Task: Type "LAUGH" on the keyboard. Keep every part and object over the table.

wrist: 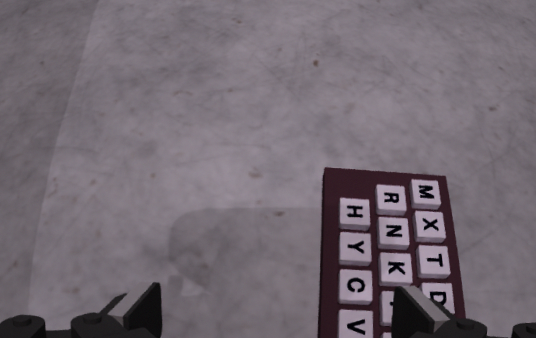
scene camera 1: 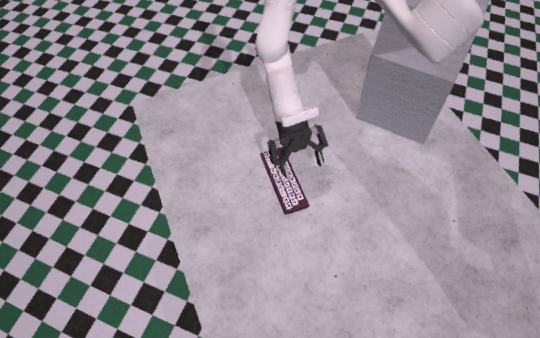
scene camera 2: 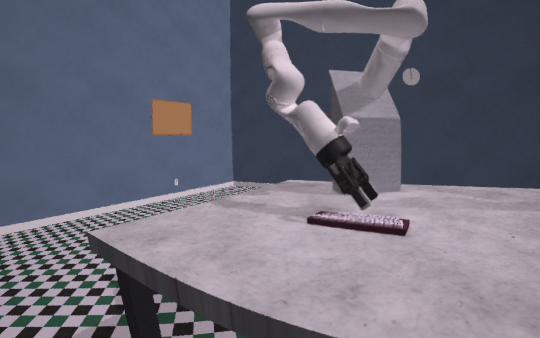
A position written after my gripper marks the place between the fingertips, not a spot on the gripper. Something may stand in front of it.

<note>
I see my gripper (scene camera 2: 371, 202).
My gripper is seen too in the wrist view (wrist: 277, 311) and in scene camera 1 (scene camera 1: 304, 171).
</note>
